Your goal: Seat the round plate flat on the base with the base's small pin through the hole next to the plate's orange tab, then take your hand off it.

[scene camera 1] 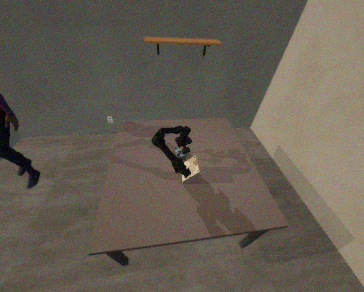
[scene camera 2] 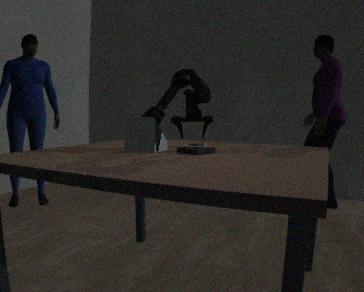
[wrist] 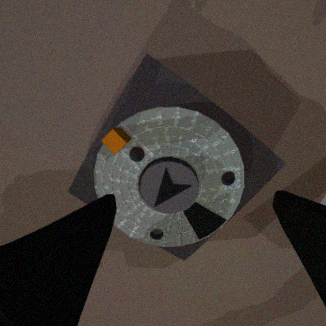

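Seen in the pictures: gripper, fingertip midpoint: [scene camera 1: 181,151] [scene camera 2: 192,138] [wrist: 195,200]; arm's base, origin of the base link: [scene camera 1: 187,173] [scene camera 2: 142,133].
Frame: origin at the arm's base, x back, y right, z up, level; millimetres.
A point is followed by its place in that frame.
The round plate [wrist: 220,140] [scene camera 1: 178,152], pale grey with a black wedge mark, lies on the dark square base [wrist: 150,80] {x -294, y 84, z -54 mm} [scene camera 2: 196,150] {x -293, y 97, z -59 mm}. Its orange tab [wrist: 114,141] {x -306, y 47, z -28 mm} [scene camera 2: 203,144] {x -312, y 50, z -36 mm} is at the upper left in the wrist view. The hole beside the tab [wrist: 137,154] {x -296, y 32, z -54 mm} looks dark; I cannot tell whether the pin is in it. A dark arrow on the base [wrist: 169,188] {x -269, y 18, z -39 mm} shows through the central opening. Whether the plate is fully flat is too small to tell. My gripper [wrist: 195,200] {x -256, y 26, z -15 mm} [scene camera 2: 193,137] {x -256, y 26, z -15 mm} is open and empty, above the plate, its fingers pointing down and apart from it.
A pale box-like block [scene camera 2: 139,135] {x -22, y 86, z -3 mm} [scene camera 1: 193,167] {x -6, y 51, z 49 mm} stands beside the arm's foot on the table [scene camera 1: 150,210] {x 195, y -321, z -78 mm} [scene camera 2: 250,172] {x -560, y 458, z -78 mm}. An orange wall shelf [scene camera 1: 182,41] hangs behind. A person in blue [scene camera 2: 28,90] and one in purple [scene camera 2: 327,92] stand beyond the table.
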